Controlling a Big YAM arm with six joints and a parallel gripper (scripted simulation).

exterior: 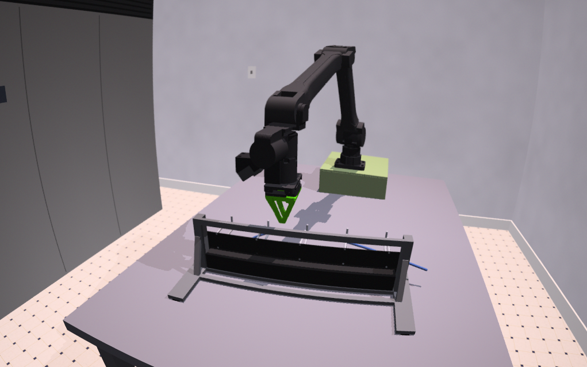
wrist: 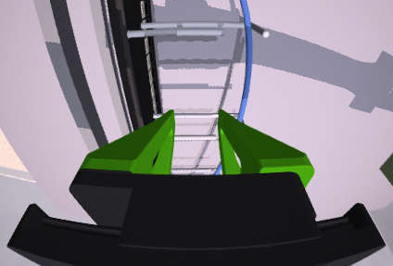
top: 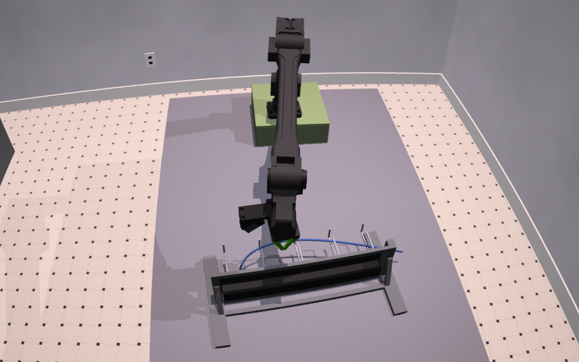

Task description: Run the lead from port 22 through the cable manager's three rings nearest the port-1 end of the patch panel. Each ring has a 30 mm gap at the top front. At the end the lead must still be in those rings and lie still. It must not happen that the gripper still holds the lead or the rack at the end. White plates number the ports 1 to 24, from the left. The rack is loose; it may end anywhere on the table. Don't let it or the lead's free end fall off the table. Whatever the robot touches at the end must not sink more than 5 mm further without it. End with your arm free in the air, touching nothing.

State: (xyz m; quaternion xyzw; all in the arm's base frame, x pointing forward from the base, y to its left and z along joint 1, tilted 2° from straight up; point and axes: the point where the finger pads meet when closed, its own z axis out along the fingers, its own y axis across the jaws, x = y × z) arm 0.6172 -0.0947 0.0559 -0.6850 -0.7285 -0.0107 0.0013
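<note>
My hand is 6 cm short of the rack, 5 cm to the right of it and 7 cm above it.
</note>
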